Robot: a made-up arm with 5 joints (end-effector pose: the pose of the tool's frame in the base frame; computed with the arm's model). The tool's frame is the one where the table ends.
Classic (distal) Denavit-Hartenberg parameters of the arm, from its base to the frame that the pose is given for. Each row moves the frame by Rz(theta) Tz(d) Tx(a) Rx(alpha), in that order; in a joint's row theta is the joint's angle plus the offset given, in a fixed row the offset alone. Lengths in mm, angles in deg.
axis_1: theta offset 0; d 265.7; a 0; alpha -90.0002
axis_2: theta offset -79.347; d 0; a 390; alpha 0
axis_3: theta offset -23.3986; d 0; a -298.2; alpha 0
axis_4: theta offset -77.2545; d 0; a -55; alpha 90.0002
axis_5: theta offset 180; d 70.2; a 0; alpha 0
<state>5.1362 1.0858 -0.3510 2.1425 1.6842</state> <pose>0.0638 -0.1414 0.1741 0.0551 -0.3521 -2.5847</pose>
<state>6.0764 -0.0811 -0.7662 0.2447 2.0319</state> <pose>0.3792 -0.0795 0.4837 -1.1434 2.3582 -0.4982</pose>
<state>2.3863 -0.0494 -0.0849 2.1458 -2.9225</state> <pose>-0.0512 0.0482 0.3528 1.3060 -0.6919 2.2480</pose>
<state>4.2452 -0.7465 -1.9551 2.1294 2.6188</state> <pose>0.0265 0.0524 0.8579 1.9709 2.0836 -0.8084</pose>
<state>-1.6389 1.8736 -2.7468 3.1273 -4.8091</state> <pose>-0.0354 -0.5191 -0.0522 -0.0184 1.2883 2.7012</pose>
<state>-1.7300 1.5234 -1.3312 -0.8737 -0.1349</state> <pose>-0.0764 -0.4761 -0.1061 1.7755 -1.8192 0.5371</pose>
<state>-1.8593 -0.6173 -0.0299 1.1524 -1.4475</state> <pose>-0.0225 -0.0757 0.3396 -2.5818 0.5392 -0.0562</pose>
